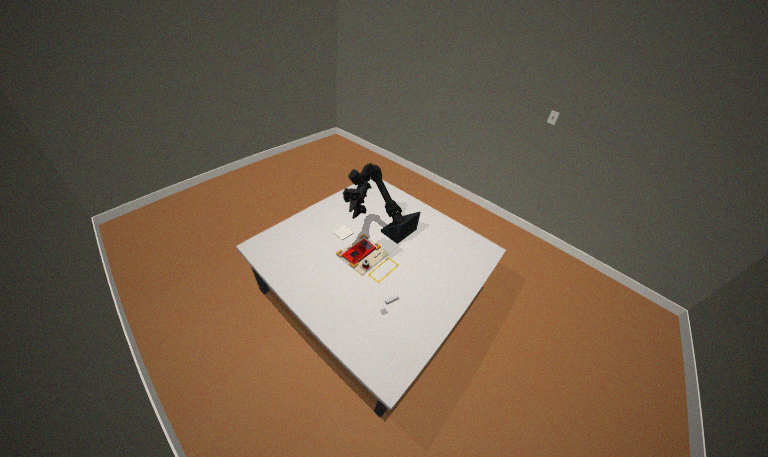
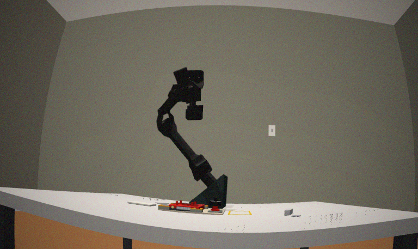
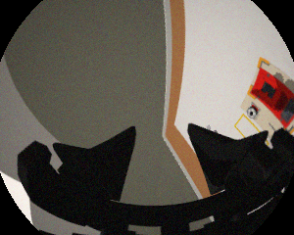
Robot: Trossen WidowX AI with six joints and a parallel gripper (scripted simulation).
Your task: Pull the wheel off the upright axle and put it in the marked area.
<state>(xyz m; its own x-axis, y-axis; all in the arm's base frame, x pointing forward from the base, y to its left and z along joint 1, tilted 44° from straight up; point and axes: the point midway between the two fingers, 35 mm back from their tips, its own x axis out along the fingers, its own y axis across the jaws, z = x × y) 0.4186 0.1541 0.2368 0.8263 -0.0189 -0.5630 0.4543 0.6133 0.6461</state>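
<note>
The wheel is 60 mm behind my gripper tip, 70 mm to the left of it and 370 mm below it. From my gripper tip the other things lie so: white flat plate (180 mm behind, 240 mm to the right, 410 mm below); upright axle (60 mm behind, 70 mm to the left, 380 mm below).
</note>
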